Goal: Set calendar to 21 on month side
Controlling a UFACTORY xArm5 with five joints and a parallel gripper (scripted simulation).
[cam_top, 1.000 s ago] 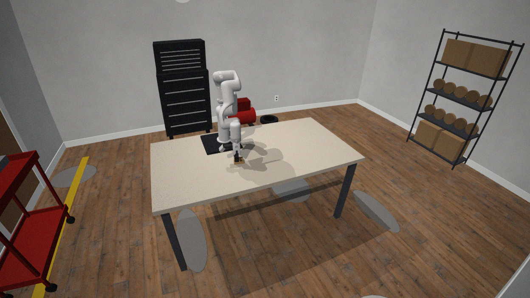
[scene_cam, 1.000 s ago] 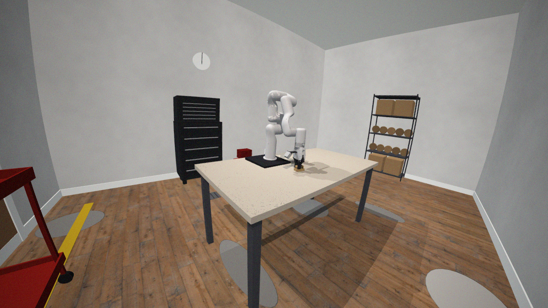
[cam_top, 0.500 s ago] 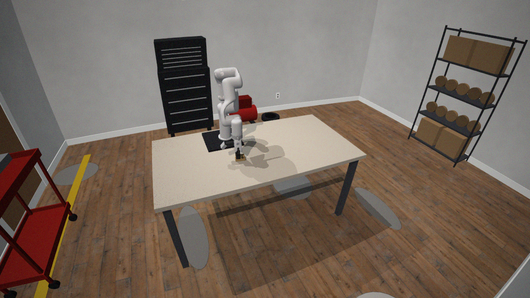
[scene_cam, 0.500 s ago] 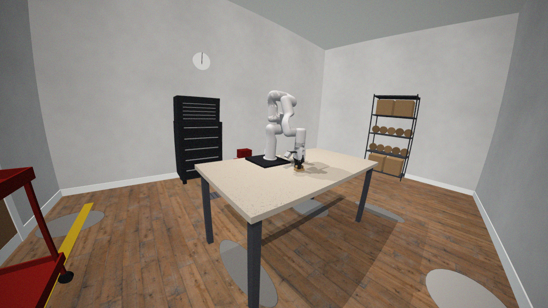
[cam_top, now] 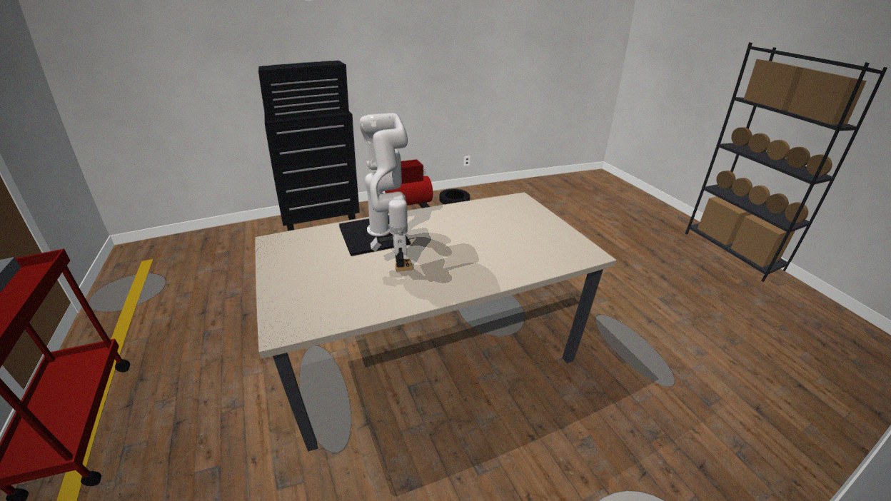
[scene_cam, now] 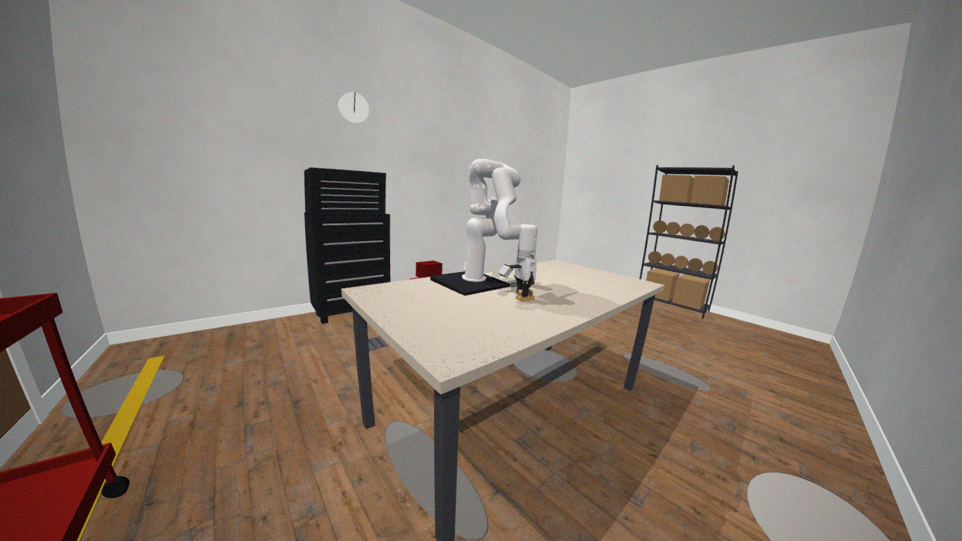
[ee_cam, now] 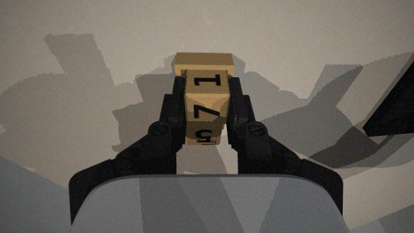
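My gripper is now 30 mm above the wooden tray and 20 mm to the right of it. Round my hand: wooden digit cube 20 mm below.
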